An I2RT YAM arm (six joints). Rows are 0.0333 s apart.
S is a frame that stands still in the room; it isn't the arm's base.
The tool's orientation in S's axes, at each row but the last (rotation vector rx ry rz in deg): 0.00, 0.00, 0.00; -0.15, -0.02, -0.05; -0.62, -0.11, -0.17; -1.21, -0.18, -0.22; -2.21, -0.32, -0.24; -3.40, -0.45, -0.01; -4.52, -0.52, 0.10; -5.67, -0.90, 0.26
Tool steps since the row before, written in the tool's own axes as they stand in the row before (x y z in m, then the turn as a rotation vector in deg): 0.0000, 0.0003, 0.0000, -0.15, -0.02, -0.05; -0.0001, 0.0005, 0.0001, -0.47, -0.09, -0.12; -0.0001, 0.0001, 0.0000, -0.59, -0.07, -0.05; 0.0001, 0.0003, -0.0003, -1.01, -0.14, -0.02; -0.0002, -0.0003, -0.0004, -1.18, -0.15, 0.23; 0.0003, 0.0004, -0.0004, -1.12, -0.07, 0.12; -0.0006, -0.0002, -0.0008, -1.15, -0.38, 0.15; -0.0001, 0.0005, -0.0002, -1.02, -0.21, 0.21
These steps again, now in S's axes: 0.0000, 0.0003, 0.0000, -0.15, -0.02, -0.05; -0.0001, 0.0005, 0.0001, -0.47, -0.09, -0.12; -0.0001, 0.0001, 0.0000, -0.59, -0.07, -0.05; 0.0001, 0.0003, -0.0003, -1.01, -0.14, -0.02; -0.0002, -0.0003, -0.0004, -1.18, -0.14, 0.23; 0.0003, 0.0004, -0.0004, -1.12, -0.06, 0.12; -0.0006, -0.0003, -0.0008, -1.15, -0.37, 0.17; -0.0001, 0.0005, -0.0002, -1.02, -0.19, 0.21
